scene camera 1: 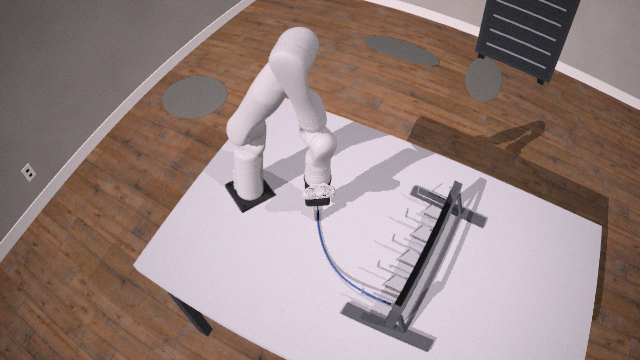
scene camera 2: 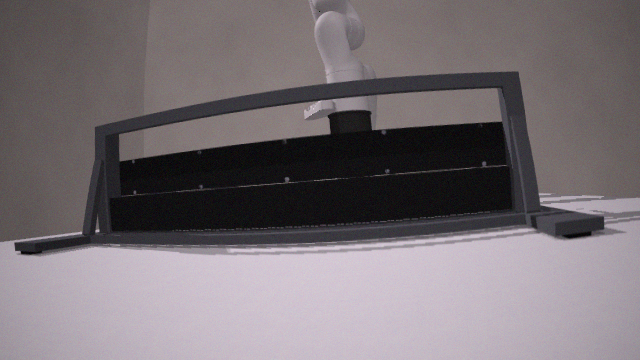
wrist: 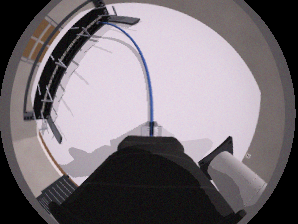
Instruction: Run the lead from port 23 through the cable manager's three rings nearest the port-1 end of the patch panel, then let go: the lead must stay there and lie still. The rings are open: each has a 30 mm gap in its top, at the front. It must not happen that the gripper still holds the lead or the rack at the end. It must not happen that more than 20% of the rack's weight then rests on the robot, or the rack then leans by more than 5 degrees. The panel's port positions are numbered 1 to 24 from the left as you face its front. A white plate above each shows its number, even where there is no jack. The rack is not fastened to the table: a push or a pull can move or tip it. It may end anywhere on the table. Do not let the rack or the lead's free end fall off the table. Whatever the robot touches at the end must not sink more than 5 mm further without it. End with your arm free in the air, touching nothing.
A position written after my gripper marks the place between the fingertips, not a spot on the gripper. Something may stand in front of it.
Observation:
In view: my gripper [wrist: 151, 126] and a rack [scene camera 2: 386, 152].

